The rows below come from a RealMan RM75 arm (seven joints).
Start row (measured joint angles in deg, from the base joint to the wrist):
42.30, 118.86, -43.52, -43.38, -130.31, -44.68, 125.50
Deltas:
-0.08, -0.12, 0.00, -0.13, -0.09, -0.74, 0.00
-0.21, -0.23, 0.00, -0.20, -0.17, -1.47, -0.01
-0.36, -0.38, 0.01, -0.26, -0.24, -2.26, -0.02
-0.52, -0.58, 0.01, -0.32, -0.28, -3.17, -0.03
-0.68, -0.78, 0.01, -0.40, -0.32, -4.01, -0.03
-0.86, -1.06, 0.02, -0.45, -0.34, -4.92, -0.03
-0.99, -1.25, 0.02, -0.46, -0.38, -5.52, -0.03
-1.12, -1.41, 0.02, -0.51, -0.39, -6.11, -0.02
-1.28, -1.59, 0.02, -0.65, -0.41, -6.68, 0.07
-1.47, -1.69, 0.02, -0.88, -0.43, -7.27, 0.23
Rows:
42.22, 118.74, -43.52, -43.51, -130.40, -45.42, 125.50
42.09, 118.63, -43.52, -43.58, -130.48, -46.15, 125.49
41.94, 118.48, -43.51, -43.64, -130.55, -46.94, 125.48
41.78, 118.28, -43.51, -43.70, -130.59, -47.85, 125.47
41.62, 118.08, -43.51, -43.78, -130.63, -48.69, 125.47
41.44, 117.80, -43.50, -43.83, -130.65, -49.60, 125.47
41.31, 117.61, -43.50, -43.84, -130.69, -50.20, 125.47
41.18, 117.45, -43.50, -43.89, -130.70, -50.79, 125.48
41.02, 117.27, -43.50, -44.03, -130.72, -51.36, 125.57
40.83, 117.17, -43.50, -44.26, -130.74, -51.95, 125.73

